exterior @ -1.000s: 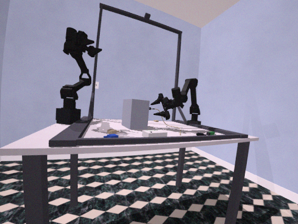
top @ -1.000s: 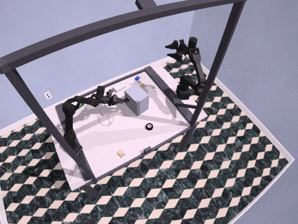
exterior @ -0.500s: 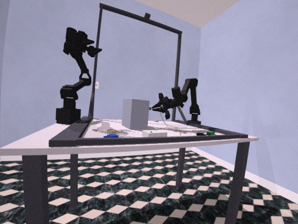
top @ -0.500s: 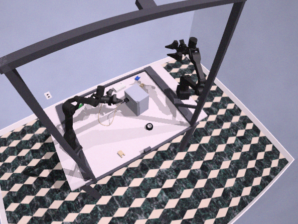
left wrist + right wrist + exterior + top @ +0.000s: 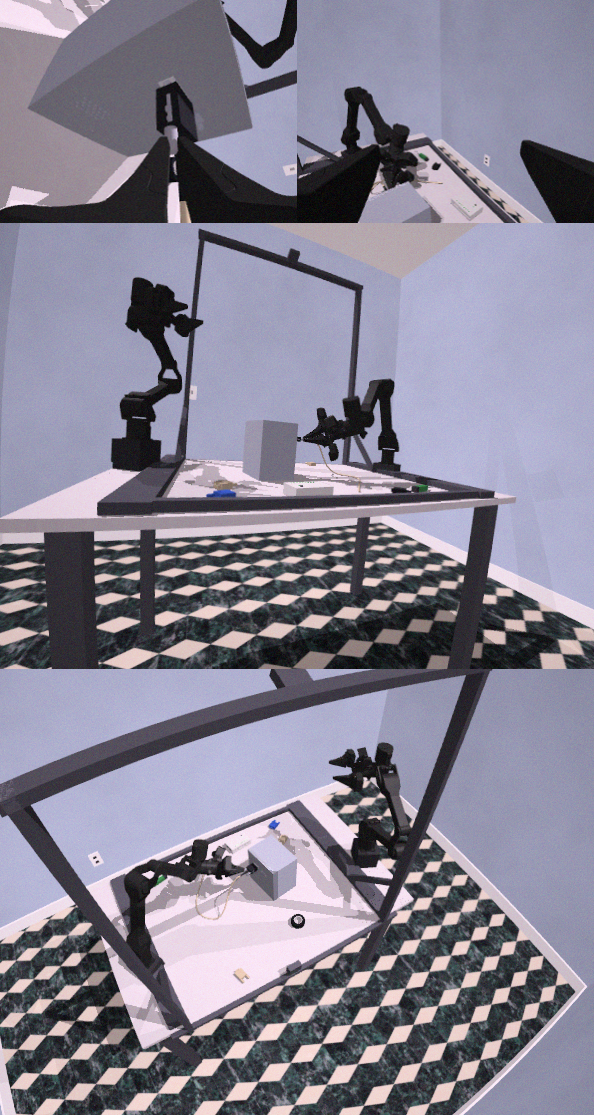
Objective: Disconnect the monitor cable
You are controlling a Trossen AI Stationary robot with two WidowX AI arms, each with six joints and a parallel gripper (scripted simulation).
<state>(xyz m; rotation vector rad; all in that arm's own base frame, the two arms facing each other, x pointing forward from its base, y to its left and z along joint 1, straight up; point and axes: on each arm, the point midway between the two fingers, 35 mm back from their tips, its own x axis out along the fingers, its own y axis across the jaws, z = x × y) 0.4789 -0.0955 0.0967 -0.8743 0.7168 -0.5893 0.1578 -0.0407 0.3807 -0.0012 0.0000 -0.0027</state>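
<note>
Right now the grey box is 140 mm to the right of my left hand, 50 mm below it and 30 mm behind it.
</note>
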